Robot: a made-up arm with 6 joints.
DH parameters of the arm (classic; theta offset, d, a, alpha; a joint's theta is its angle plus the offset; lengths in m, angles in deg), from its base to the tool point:
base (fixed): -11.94 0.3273 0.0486 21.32
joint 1: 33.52 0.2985 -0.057 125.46
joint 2: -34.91 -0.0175 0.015 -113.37
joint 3: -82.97 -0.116 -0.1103 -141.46
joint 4: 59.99 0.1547 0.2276 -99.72
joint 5: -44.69 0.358 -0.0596 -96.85
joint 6: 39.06 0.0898 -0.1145 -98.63
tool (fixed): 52.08 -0.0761 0 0
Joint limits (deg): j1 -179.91..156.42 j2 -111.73..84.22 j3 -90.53..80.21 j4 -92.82..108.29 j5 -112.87..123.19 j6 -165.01..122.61
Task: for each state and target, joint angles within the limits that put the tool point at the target. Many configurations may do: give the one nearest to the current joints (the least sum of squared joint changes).
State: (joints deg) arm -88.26 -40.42 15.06 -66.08 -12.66 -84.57
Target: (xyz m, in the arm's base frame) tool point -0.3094 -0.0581 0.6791
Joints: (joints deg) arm -89.27 -50.02 2.56 -64.22 -5.38 -88.68
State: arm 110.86 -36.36 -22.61 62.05 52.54 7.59
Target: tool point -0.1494 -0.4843 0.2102
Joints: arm 128.10 -47.51 -45.98 72.52 60.98 -1.46
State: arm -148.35 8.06 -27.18 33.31 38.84 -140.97
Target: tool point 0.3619 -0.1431 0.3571
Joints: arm -141.19 -2.48 -56.15 26.94 67.71 -136.88
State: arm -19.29 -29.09 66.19 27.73 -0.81 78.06
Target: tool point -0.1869 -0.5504 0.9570
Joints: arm -20.31 -60.55 66.38 63.99 41.50 95.53
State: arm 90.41 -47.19 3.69 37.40 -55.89 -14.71
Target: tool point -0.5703 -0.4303 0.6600
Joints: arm 63.89 -35.41 -15.59 68.07 -36.23 -23.38
